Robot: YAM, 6 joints.
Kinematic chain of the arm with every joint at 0, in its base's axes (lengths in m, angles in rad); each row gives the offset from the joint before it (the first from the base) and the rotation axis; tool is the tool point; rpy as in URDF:
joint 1: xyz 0 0 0.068 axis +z
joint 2: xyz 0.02 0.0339 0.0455 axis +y
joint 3: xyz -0.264 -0.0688 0 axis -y
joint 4: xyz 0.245 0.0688 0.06 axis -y
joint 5: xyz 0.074 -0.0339 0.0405 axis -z
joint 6: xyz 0.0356 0 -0.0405 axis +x
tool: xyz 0 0 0 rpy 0 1.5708 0
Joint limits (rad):
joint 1: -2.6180..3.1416
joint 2: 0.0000..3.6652
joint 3: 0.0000..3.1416
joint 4: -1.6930..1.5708
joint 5: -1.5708..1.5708
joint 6: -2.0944..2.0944
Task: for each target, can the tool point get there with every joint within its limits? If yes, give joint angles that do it. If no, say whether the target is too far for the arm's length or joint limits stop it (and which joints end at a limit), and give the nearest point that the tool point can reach.
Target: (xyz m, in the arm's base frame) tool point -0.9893 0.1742 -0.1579
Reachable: no: too far | nearest point -0.6139 0.1081 -0.0528 | short by 0.395 m
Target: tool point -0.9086 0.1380 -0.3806
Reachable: no: too far | nearest point -0.5620 0.0854 -0.1879 | short by 0.400 m
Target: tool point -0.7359 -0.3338 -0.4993
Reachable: no: too far | nearest point -0.4552 -0.2550 -0.2549 | short by 0.380 m
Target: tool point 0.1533 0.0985 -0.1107
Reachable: yes | joints 0.4017 2.7710 0.5332 0.8634 -1.0429 0.0175
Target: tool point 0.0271 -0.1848 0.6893
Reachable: yes | joints 1.7400 1.1206 2.5539 0.7854 -0.1228 -1.3870
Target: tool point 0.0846 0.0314 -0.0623
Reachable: yes | joints 0.4098 2.5086 0.2754 0.2935 0.1369 1.5033
